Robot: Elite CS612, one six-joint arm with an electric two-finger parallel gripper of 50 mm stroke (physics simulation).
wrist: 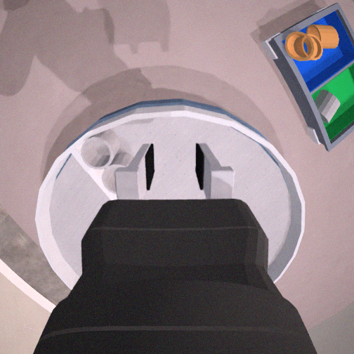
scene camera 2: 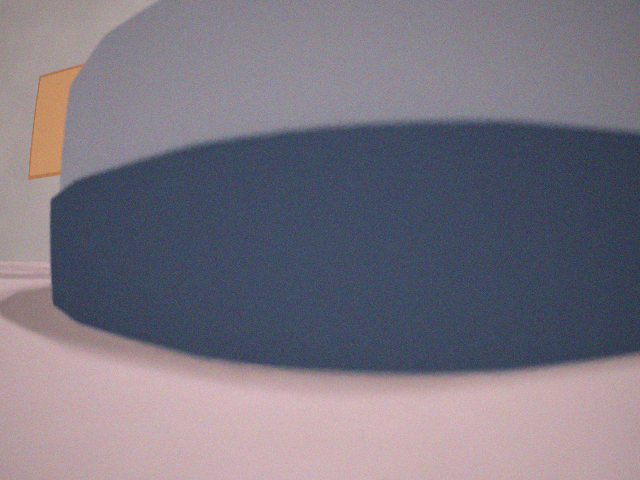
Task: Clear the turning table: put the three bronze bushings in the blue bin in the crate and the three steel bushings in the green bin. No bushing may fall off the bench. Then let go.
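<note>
The turning table (scene camera 2: 336,248) (wrist: 250,165) fills much of scene camera 2, its blue side and grey upper part showing. In the wrist view my gripper (wrist: 174,157) is open and empty over it. Two steel bushings are on the table to the left of the fingers: one steel bushing (wrist: 96,152) shows its open end, and another steel bushing (wrist: 111,177) is partly hidden by the left finger. Three bronze bushings, one (wrist: 297,46), another (wrist: 317,48) and a third (wrist: 326,37), lie close together in the blue bin (wrist: 320,70). One steel bushing (wrist: 328,105) lies in the green bin (wrist: 344,91).
The grey crate (wrist: 295,92) holding both bins stands at the upper right of the wrist view, apart from the turning table. A thin white strip (wrist: 92,171) runs across the table's left part beside the steel bushings. An orange panel (scene camera 2: 49,124) is on the wall.
</note>
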